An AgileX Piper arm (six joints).
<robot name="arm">
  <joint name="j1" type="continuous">
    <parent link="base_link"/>
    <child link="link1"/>
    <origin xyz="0 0 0.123"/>
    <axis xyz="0 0 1"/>
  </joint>
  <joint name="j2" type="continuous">
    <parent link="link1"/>
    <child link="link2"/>
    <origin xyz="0 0 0"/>
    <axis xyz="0 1 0"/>
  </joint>
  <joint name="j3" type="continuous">
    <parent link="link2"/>
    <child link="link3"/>
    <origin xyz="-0.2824 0 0.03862"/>
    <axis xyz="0 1 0"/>
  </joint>
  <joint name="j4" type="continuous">
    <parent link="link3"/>
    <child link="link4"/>
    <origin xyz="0.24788 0 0.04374"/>
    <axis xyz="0.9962 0 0.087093"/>
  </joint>
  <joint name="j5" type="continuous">
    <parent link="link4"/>
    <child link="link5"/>
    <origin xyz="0 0 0"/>
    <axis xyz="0 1 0"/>
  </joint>
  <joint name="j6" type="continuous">
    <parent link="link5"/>
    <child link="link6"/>
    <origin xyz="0.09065 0 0.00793"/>
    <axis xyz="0.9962 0 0.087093"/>
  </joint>
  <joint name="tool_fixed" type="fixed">
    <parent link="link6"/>
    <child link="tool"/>
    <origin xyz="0 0 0" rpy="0 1.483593 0"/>
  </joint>
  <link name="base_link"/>
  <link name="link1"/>
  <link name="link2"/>
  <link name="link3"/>
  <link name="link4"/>
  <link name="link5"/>
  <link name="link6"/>
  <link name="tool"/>
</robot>
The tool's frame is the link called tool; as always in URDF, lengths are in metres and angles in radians. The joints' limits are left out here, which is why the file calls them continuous.
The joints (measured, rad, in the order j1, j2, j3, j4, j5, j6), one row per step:
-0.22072 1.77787 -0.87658 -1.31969 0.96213 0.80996
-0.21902 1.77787 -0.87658 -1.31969 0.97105 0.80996
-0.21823 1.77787 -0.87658 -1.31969 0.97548 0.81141
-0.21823 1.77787 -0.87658 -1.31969 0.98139 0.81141
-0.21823 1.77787 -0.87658 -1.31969 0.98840 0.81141
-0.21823 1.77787 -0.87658 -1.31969 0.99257 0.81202
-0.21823 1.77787 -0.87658 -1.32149 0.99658 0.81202
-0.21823 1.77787 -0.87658 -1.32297 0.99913 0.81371
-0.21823 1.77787 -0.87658 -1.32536 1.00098 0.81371
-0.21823 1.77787 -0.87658 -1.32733 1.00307 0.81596
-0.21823 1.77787 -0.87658 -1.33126 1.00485 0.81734
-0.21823 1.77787 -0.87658 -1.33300 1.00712 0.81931
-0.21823 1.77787 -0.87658 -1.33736 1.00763 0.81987
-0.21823 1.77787 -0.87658 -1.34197 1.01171 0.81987
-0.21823 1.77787 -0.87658 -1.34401 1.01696 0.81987
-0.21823 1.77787 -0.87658 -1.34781 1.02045 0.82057
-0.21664 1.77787 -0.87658 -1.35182 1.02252 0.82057
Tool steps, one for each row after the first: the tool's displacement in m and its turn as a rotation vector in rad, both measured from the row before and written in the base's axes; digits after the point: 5 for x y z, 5 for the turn. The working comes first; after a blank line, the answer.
Tool pose at each row, in the base's axes (x y z in m, rotation vector in rad; the steps are taken from these numbers as rounded here):
0.28296 -0.13760 0.17363 0.11853 2.67136 -1.41843
0.28257 -0.13744 0.17404 0.12136 2.67133 -1.42865
0.28237 -0.13737 0.17424 0.12476 2.67066 -1.43332
0.28195 -0.13757 0.17452 0.12817 2.67095 -1.44043
0.28146 -0.13781 0.17484 0.13223 2.67127 -1.44886
0.28117 -0.13796 0.17504 0.13545 2.67117 -1.45370
0.28097 -0.13815 0.17532 0.13573 2.67019 -1.45987
0.28087 -0.13827 0.17552 0.13775 2.66857 -1.46355
0.28085 -0.13841 0.17573 0.13611 2.66711 -1.46755
0.28080 -0.13854 0.17593 0.13804 2.66489 -1.47088
0.28087 -0.13871 0.17621 0.13642 2.66179 -1.47553
0.28080 -0.13884 0.17641 0.13835 2.65982 -1.47897
0.28098 -0.13898 0.17666 0.13443 2.65677 -1.48263
0.28092 -0.13925 0.17709 0.13159 2.65385 -1.49093
0.28065 -0.13948 0.17745 0.13236 2.65257 -1.49877
0.28060 -0.13970 0.17782 0.13102 2.64977 -1.50556
0.28088 -0.13944 0.17813 0.12557 2.64660 -1.51051

-0.00039 0.00016 0.00041 -0.00565 0.00354 -0.00423
-0.00020 0.00007 0.00020 -0.00272 0.00053 -0.00295
-0.00042 -0.00020 0.00028 -0.00375 0.00234 -0.00393
-0.00049 -0.00024 0.00032 -0.00444 0.00277 -0.00466
-0.00029 -0.00015 0.00020 -0.00261 0.00114 -0.00310
-0.00020 -0.00019 0.00028 -0.00375 0.00185 -0.00136
-0.00010 -0.00012 0.00020 -0.00254 -0.00021 -0.00152
-0.00002 -0.00014 0.00021 -0.00278 0.00107 0.00051
-0.00005 -0.00013 0.00020 -0.00256 -0.00079 -0.00116
0.00007 -0.00017 0.00028 -0.00372 0.00010 0.00094
-0.00007 -0.00013 0.00020 -0.00253 -0.00054 -0.00129
0.00018 -0.00014 0.00025 -0.00323 0.00037 0.00254
-0.00006 -0.00027 0.00043 -0.00570 0.00222 0.00063
-0.00027 -0.00023 0.00036 -0.00474 0.00227 -0.00203
-0.00005 -0.00022 0.00037 -0.00477 0.00126 0.00007
0.00028 0.00026 0.00031 -0.00402 0.00135 0.00312

